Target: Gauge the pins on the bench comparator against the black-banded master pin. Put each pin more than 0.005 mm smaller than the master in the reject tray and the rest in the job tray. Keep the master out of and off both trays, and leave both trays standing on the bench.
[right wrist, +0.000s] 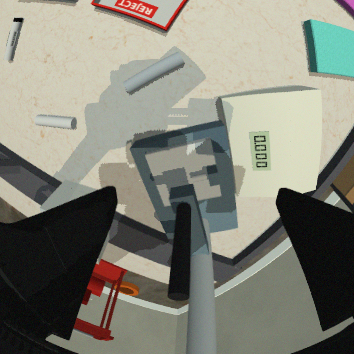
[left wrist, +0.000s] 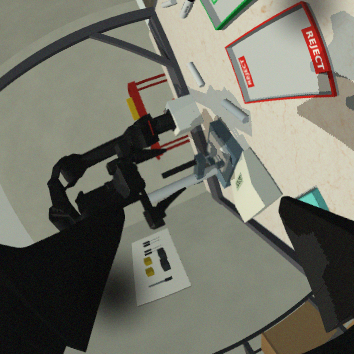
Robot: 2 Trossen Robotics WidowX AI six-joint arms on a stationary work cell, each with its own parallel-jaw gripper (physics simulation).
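Note:
The bench comparator has a blue-grey frame, a black handle and a pale box; its display reads 0.000 in the right wrist view. A thick grey pin and a smaller pin lie beside it. The black-banded master pin lies farther off. The red-rimmed reject tray stands on the bench; the green-rimmed tray shows partly. My right gripper is open around the handle area, not gripping. My left gripper is open and empty.
A teal block lies beyond the pale box. Another pin shows at the top edge of the left wrist view. A long grey rod projects from the comparator past the bench edge, below the handle.

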